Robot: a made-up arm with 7 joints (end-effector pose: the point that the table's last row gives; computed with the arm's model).
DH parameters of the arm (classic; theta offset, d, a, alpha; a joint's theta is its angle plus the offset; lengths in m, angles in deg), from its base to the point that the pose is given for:
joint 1: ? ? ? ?
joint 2: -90 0.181 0.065 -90
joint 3: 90 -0.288 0.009 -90
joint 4: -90 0.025 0.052 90
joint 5: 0 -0.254 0.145 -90
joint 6: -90 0.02 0.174 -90
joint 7: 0 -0.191 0.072 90
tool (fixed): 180 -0.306 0 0
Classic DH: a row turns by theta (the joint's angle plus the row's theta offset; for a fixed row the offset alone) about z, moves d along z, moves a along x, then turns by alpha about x.
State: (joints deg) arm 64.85 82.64 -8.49 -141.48 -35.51 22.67 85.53
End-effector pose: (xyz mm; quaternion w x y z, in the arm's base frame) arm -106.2 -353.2 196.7 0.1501 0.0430 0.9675 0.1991
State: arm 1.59 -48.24 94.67 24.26 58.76 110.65 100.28
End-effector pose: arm -285.9 104.0 417.8 0.3858 -0.1624 -0.6802 0.6018
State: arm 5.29 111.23 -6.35 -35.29 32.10 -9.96 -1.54
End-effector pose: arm -208.2 -412.9 224.9 0.2759 -0.8764 -0.2676 -0.2901
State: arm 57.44 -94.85 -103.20 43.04 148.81 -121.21 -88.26
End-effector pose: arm -687.9 -91.9 940.5 0.5915 0.3570 0.5560 0.4620
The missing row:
joint 1: -90 0.259 0.034 90
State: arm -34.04 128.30 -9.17 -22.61 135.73 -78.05 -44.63
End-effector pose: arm -44.6 -37.6 536.8 0.4200 0.8148 0.3712 -0.1479
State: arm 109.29 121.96 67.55 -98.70 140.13 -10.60 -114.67
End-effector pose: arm 333.0 144.3 -23.7 0.8734 0.3321 0.0238 -0.3554
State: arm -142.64 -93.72 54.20 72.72 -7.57 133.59 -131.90
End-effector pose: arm -462.0 531.9 664.5 0.0802 -0.3623 0.7001 -0.6101
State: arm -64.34 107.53 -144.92 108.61 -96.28 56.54 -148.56
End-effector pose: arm -428.9 486.5 -56.8 0.6285 0.7178 0.0411 0.2968
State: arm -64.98 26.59 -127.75 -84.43 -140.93 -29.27 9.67
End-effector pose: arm -52.9 -63.1 -77.8 0.0591 0.2001 0.1906 0.9593
